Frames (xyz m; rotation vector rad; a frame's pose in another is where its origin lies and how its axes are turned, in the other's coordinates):
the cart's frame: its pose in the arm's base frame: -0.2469 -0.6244 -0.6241 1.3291 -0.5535 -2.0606
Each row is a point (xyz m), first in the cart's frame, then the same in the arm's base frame.
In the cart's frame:
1: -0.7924 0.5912 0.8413
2: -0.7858 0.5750 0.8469
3: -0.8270 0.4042 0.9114
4: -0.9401 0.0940 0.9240
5: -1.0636 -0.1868 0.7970
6: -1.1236 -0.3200 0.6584
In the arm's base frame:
1: -0.6148 -0.4891 0.6134
2: -0.6263 -0.4819 0.6011
3: -0.7190 -0.3291 0.5455
4: -0.7802 -0.0268 0.4270
5: -0.7028 0.2593 0.2773
6: -0.5940 0.3947 0.1754

